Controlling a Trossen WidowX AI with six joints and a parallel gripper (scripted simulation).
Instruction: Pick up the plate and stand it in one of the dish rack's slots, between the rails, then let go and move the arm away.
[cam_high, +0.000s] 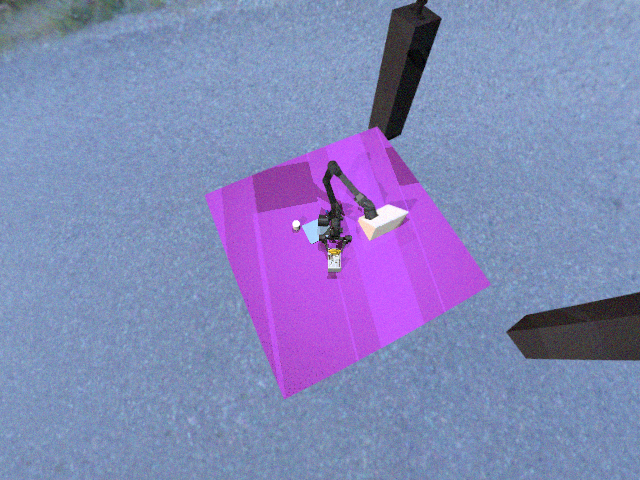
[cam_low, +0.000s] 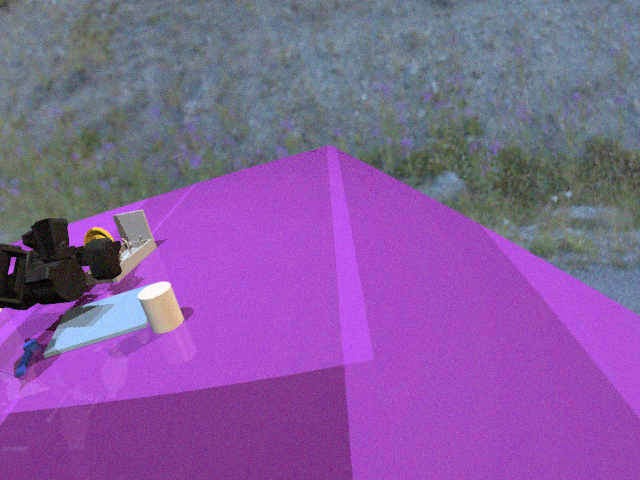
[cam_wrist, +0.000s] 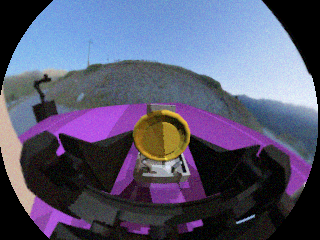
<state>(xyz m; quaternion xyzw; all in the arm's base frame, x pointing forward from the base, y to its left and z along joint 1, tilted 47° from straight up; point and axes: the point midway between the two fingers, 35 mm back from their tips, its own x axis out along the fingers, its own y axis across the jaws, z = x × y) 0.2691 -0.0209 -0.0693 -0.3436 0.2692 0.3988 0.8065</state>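
Right now the yellow plate is 10 mm to the right of my gripper tip. Also, from my gripper tip: light blue board (190 mm to the right, 50 mm below); blue spoon (110 mm behind, 230 mm to the right, 50 mm below); dish rack (20 mm ahead, 20 mm to the left, 30 mm below).
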